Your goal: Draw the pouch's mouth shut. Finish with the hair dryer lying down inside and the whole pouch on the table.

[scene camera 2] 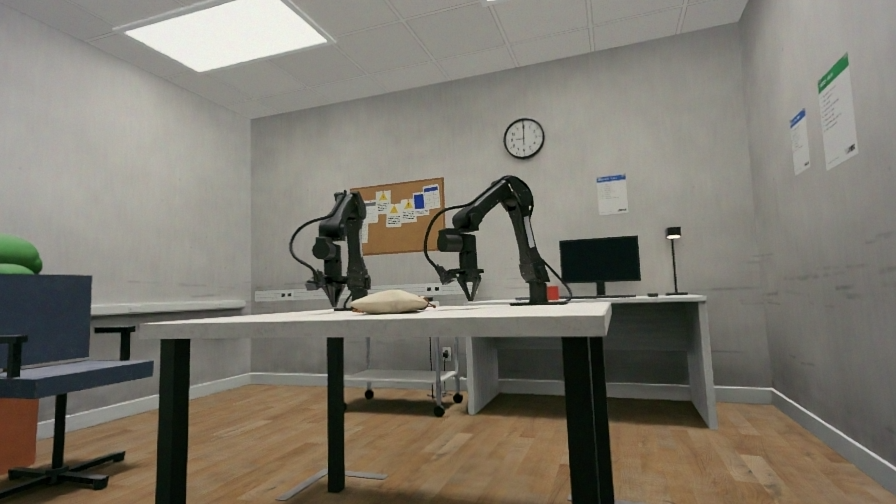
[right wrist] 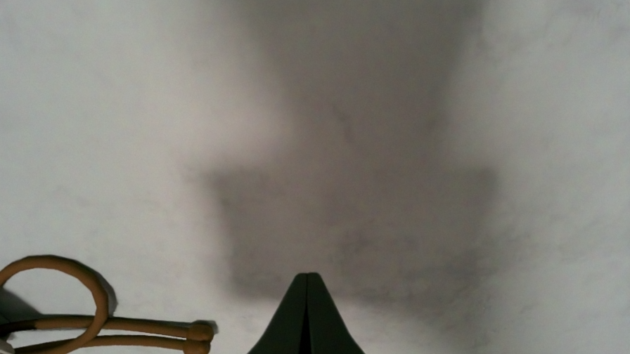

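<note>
The cream cloth pouch point(scene camera 2: 389, 302) lies flat and bulging on the table point(scene camera 2: 501, 323) in scene camera 2. Brown cord shows at its right end. In the right wrist view, the brown drawcord point(right wrist: 100, 310) lies on the table at the lower left, with a loop and two knotted ends. The hair dryer does not show. My right gripper point(scene camera 2: 333, 304) point(right wrist: 308, 288) is shut and empty, low over the table behind the pouch's left end, with the cord ends to its left in the right wrist view. My left gripper point(scene camera 2: 471, 299) is shut and empty, above the table to the right of the pouch.
In scene camera 2, a desk point(scene camera 2: 706, 363) with a monitor point(scene camera 2: 599, 258), a lamp point(scene camera 2: 673, 233) and a red object point(scene camera 2: 552, 292) stands behind the table. A chair point(scene camera 2: 43, 319) stands at the left. A low cart stands behind the table legs.
</note>
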